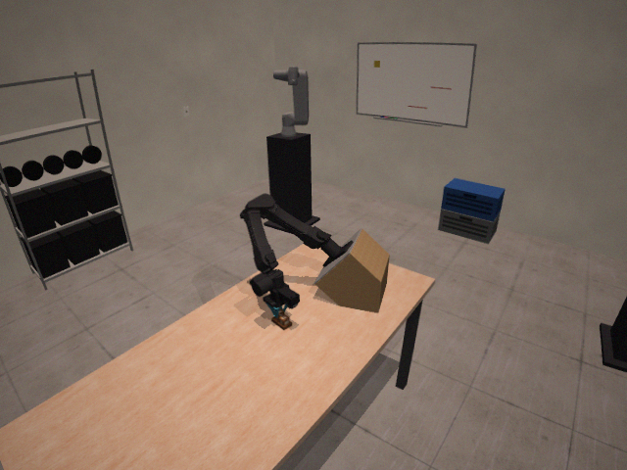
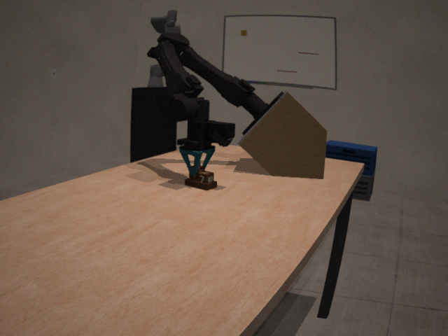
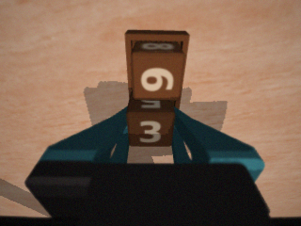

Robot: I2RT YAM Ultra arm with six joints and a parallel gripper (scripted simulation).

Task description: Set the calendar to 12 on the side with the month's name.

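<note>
Right now my hand is 3 cm above the dark brown calendar tray, 2 cm to the right of it and 1 cm short of it. Round my hand: cube 3 cm to the left, 1 cm below, 1 cm ahead.
</note>
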